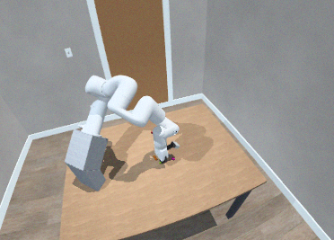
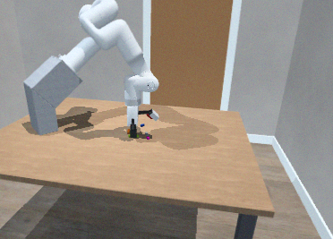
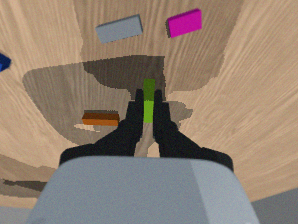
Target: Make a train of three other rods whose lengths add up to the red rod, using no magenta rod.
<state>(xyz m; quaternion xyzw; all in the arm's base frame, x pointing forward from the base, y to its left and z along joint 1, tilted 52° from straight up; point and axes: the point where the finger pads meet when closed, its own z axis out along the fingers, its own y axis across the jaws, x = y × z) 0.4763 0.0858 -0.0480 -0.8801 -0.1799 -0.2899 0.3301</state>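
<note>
My gripper is now 50 mm past the orange rod, 30 mm to the right of it and 20 mm above it. Also, from my hand: grey rod (40 mm ahead, 50 mm to the left, 20 mm below); then magenta rod (70 mm ahead, 20 mm to the left, 20 mm below); then lime rod (20 mm below).
</note>
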